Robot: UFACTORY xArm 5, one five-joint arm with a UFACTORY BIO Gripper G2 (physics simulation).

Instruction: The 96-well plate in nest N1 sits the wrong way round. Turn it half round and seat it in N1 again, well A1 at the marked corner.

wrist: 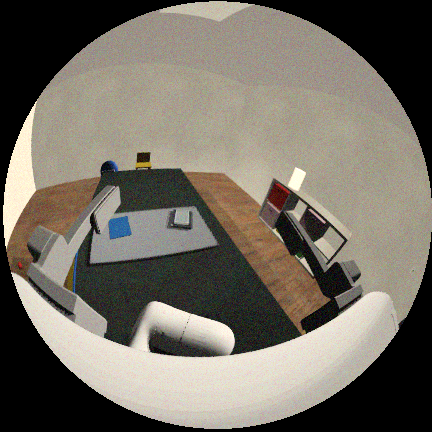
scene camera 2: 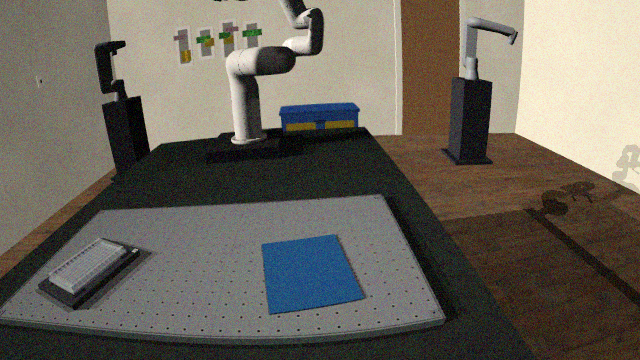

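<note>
The pale 96-well plate (scene camera 2: 87,265) (wrist: 182,217) lies in a dark nest (scene camera 2: 57,294) (wrist: 188,227), at the left of the grey perforated board in the scene view. A small white mark (scene camera 2: 135,250) shows at the nest's far right corner. Well A1 is too small to make out. My gripper (wrist: 200,217) is open and empty, its two fingers wide apart at the left and right of the wrist view. It is high up and well away from the plate. In the scene view it is mostly beyond the top edge.
A flat blue mat (scene camera 2: 312,274) (wrist: 120,227) lies on the grey board (scene camera 2: 200,225) (wrist: 150,250), on the dark table (scene camera 2: 300,175) (wrist: 200,280). A blue box (scene camera 2: 320,114) stands behind the table. A shelf unit (wrist: 327,215) stands beyond the table's side.
</note>
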